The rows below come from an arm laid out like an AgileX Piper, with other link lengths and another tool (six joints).
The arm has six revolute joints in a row. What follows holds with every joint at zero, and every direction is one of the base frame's. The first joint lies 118.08 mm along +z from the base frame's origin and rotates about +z. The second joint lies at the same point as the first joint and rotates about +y. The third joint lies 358.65 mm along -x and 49.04 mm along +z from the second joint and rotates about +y. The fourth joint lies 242.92 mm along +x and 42.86 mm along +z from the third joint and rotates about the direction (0.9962, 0, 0.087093). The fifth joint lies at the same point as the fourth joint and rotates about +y. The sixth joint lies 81.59 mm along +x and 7.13 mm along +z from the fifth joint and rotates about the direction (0.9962, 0, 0.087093). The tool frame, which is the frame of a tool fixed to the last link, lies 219.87 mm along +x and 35 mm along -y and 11.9 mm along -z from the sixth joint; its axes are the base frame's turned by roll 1.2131, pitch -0.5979 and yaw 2.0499 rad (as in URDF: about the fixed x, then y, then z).
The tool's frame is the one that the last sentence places.
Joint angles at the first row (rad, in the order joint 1, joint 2, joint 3, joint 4, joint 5, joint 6):
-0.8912 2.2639 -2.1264 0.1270 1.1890 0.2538
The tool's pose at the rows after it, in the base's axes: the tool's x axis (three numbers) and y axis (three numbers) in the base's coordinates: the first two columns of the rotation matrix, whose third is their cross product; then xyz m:
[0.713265 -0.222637 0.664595 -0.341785 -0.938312 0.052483 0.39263 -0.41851 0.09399]
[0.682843 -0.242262 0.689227 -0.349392 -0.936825 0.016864 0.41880 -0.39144 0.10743]
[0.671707 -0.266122 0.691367 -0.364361 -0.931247 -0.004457 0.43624 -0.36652 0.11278]
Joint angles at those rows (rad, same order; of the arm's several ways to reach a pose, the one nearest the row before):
-0.8572 2.2306 -2.1264 0.1548 1.1890 0.3406
-0.8086 2.2082 -2.1264 0.1793 1.1900 0.4007
-0.7580 2.1934 -2.1175 0.1722 1.1900 0.4737

